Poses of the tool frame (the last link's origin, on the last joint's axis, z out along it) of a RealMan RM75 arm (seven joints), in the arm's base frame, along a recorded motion.
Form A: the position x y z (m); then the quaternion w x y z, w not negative.
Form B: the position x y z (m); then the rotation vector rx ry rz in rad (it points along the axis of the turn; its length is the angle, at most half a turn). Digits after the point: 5 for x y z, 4 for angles.
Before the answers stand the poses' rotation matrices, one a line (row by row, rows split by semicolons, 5 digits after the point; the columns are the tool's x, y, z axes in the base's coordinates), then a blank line. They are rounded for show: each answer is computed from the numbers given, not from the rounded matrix.
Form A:
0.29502 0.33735 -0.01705 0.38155 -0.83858 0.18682 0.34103
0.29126 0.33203 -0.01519 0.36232 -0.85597 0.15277 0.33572
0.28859 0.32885 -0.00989 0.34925 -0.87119 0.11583 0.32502
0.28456 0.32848 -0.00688 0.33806 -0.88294 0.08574 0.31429
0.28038 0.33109 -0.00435 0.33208 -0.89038 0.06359 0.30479
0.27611 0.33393 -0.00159 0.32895 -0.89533 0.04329 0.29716
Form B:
0.69759 -0.57357 -0.42940; -0.05309 -0.63904 0.76734; -0.71452 -0.51250 -0.47624
0.72791 -0.50481 -0.46403; -0.01826 -0.69077 0.72284; -0.68543 -0.51769 -0.51204
0.76189 -0.42885 -0.48540; 0.02521 -0.72922 0.68382; -0.64721 -0.53323 -0.54477
0.78774 -0.36391 -0.49703; 0.06109 -0.75673 0.65087; -0.61297 -0.54308 -0.57387
0.80612 -0.31567 -0.50053; 0.08919 -0.77136 0.63012; -0.58500 -0.55259 -0.59365
0.81964 -0.27302 -0.50363; 0.11798 -0.77984 0.61476; -0.56059 -0.56331 -0.60698

0.29502 0.33735 -0.01705 -2.1398 0.4767 0.8702
0.29126 0.33203 -0.01519 -2.2042 0.3934 0.8645
0.28859 0.32885 -0.00989 -2.2574 0.3001 0.8422
0.28456 0.32848 -0.00688 -2.3003 0.2234 0.8188
0.28038 0.33109 -0.00435 -2.3264 0.1662 0.7964
0.27611 0.33393 -0.00159 -2.3429 0.1133 0.7776

